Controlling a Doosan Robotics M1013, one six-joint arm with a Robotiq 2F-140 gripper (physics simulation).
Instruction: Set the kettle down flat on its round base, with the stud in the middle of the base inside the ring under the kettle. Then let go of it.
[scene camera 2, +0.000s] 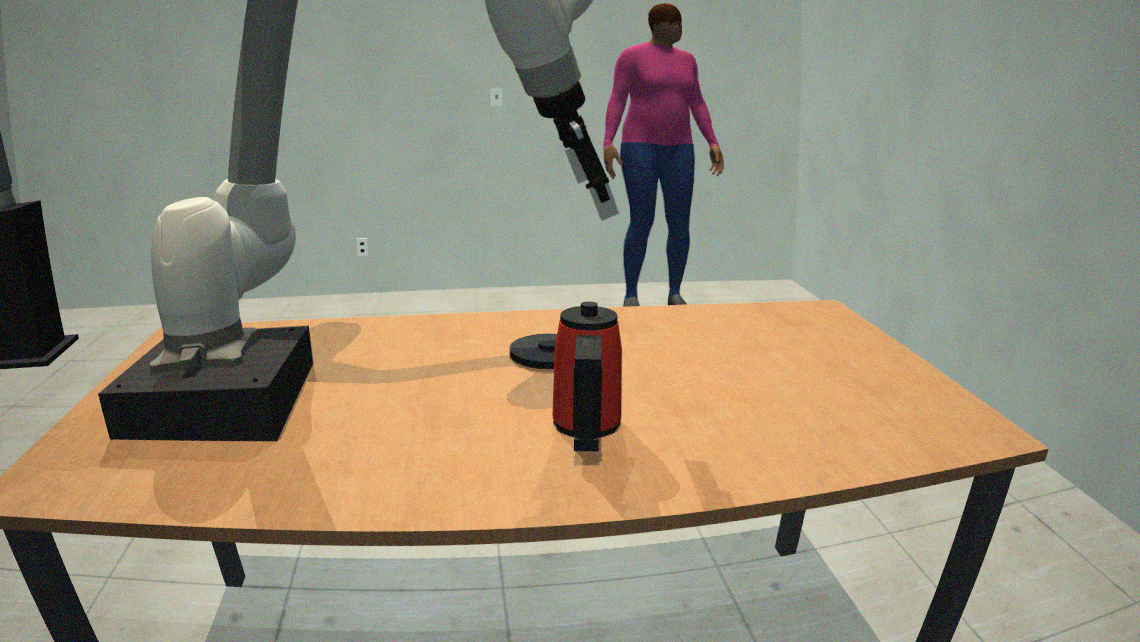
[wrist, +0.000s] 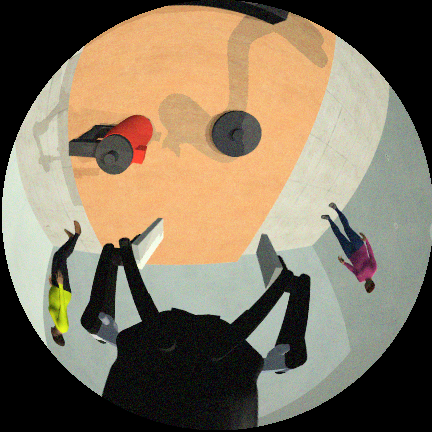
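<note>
The red kettle with black lid and black handle stands upright on the table, apart from its base. In scene camera 2 its handle faces the camera. The round black base lies flat on the table behind the kettle, partly hidden by it. The base's middle stud shows in both views. The ring under the kettle is hidden. My gripper is open and empty, high above the table and tilted, well away from kettle and base.
The wooden table carries the black mounting block of the arm at its left. A person in pink stands behind the table. A person in yellow-green shows in the wrist view.
</note>
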